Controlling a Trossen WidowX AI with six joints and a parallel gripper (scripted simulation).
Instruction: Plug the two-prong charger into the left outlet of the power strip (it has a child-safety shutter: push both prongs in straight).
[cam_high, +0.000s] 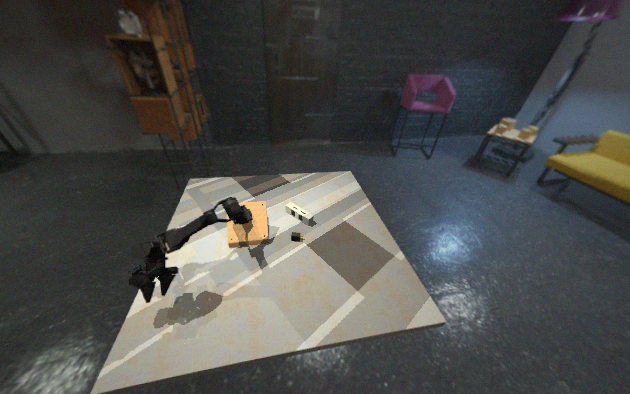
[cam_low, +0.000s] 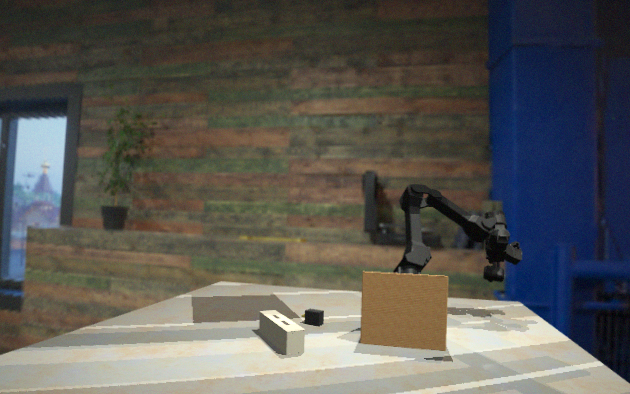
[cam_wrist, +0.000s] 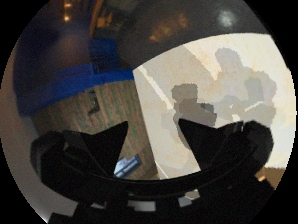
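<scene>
My gripper tip is 610 mm short of the charger, 290 mm to the right of it and 120 mm above it.
</scene>
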